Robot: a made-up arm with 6 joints.
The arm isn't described. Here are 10 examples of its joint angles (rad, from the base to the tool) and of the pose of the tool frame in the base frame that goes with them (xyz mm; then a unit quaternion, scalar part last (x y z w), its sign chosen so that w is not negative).
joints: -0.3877 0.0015 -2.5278 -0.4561 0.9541 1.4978
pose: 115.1 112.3 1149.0 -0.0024 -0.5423 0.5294 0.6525
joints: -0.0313 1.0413 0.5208 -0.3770 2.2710 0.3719
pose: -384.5 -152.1 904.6 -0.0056 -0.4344 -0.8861 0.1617
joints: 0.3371 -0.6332 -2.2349 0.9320 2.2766 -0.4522
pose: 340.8 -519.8 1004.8 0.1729 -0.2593 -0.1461 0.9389
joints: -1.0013 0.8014 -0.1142 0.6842 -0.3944 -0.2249
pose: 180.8 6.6 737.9 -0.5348 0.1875 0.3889 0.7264
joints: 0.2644 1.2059 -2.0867 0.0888 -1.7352 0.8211
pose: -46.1 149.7 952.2 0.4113 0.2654 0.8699 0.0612
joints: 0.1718 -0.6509 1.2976 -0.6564 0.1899 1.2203
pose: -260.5 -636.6 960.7 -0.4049 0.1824 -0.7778 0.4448
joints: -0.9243 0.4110 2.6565 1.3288 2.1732 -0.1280
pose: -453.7 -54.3 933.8 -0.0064 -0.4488 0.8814 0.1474
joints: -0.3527 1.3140 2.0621 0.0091 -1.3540 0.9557
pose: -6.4 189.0 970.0 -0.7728 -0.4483 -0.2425 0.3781
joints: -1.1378 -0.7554 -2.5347 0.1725 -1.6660 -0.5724
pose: 344.1 -339.7 662.7 0.4099 0.2105 -0.4118 0.7862
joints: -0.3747 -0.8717 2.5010 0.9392 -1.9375 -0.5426
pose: 359.7 -364.8 807.1 0.8827 0.0403 -0.0007 0.4683
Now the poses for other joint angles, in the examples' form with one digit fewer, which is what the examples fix.
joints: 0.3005 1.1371 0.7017 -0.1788 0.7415 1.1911
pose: 16 70 1231 -0.758 -0.193 -0.614 0.107
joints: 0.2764 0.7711 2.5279 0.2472 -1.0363 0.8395
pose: -44 -157 1117 -0.525 -0.061 -0.735 0.424
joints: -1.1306 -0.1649 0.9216 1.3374 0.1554 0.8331
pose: 449 -341 739 -0.524 0.275 0.208 0.779
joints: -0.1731 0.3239 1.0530 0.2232 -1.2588 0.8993
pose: 256 -148 1059 -0.421 -0.213 0.110 0.875
